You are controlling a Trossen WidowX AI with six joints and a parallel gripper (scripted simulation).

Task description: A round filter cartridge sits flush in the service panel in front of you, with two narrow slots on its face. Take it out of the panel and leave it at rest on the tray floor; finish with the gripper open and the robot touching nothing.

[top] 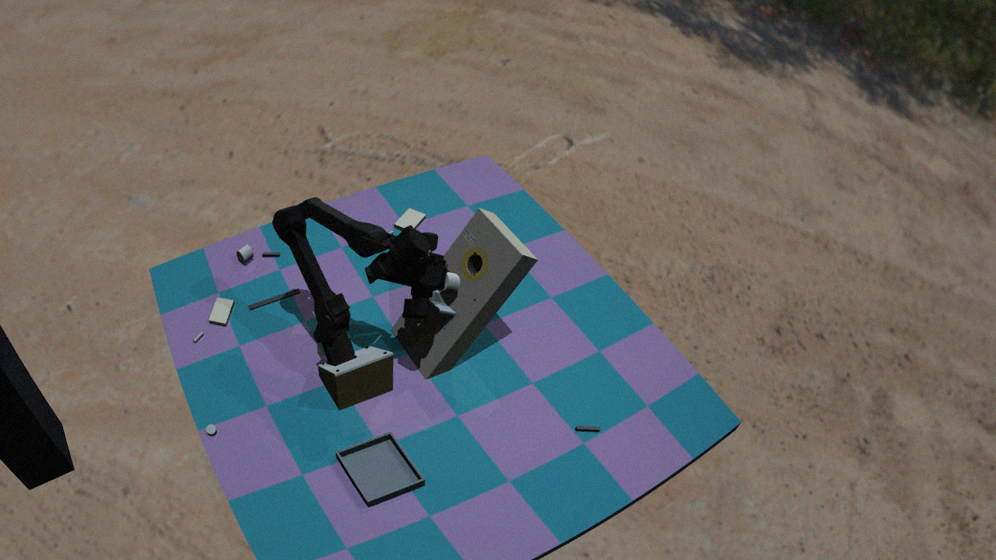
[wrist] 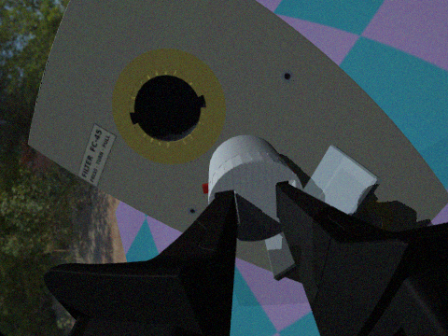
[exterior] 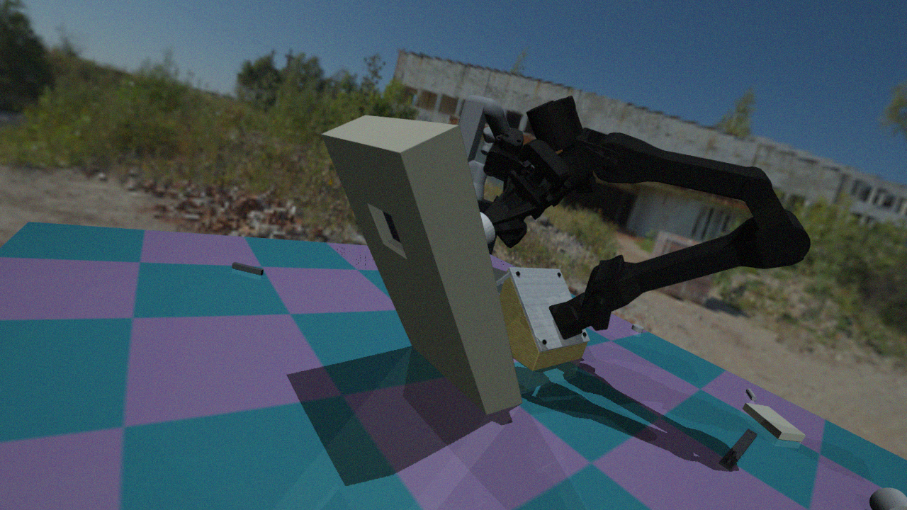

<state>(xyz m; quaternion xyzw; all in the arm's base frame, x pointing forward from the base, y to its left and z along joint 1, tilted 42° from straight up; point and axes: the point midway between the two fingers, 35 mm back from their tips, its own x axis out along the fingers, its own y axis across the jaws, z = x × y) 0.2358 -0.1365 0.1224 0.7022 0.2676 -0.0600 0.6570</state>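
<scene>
Right now my gripper tip is 10 mm short of the round grey filter cartridge and 10 mm above it. The rest, counted from my gripper tip: tan service panel 60 mm below, 50 mm ahead; then grey tray 350 mm behind, 250 mm to the right, 210 mm below.
</scene>
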